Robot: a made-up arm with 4 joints.
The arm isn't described. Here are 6 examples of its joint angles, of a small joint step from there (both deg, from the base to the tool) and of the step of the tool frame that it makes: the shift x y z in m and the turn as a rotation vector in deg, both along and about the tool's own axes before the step.
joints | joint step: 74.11 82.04 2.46 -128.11 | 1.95 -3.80 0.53 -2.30
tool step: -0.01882 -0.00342 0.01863 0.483 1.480 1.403
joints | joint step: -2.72 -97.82 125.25 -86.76 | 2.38 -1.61 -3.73 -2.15
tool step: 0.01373 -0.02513 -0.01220 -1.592 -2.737 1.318
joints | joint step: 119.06 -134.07 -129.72 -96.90 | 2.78 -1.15 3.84 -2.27
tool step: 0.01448 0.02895 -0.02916 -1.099 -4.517 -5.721
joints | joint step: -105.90 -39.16 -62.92 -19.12 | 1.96 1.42 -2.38 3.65
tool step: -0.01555 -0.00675 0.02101 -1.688 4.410 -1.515
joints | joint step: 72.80 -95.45 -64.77 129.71 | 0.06 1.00 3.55 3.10
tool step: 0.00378 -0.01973 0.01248 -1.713 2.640 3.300
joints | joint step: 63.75 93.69 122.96 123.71 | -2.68 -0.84 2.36 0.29
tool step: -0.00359 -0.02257 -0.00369 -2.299 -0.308 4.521
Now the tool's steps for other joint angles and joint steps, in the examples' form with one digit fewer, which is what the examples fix.
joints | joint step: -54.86 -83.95 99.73 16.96 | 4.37 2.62 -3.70 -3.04
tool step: 0.0034 -0.0020 -0.0136 -0.10 -3.23 2.74
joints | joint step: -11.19 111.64 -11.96 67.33 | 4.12 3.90 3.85 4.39
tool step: -0.0390 0.0180 0.0180 -0.86 0.26 0.40
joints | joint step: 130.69 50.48 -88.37 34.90 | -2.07 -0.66 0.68 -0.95
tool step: 0.0097 0.0042 -0.0079 1.47 -2.25 1.86
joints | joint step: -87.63 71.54 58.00 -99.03 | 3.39 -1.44 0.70 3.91
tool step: -0.0024 -0.0160 0.0207 -1.49 3.72 2.71
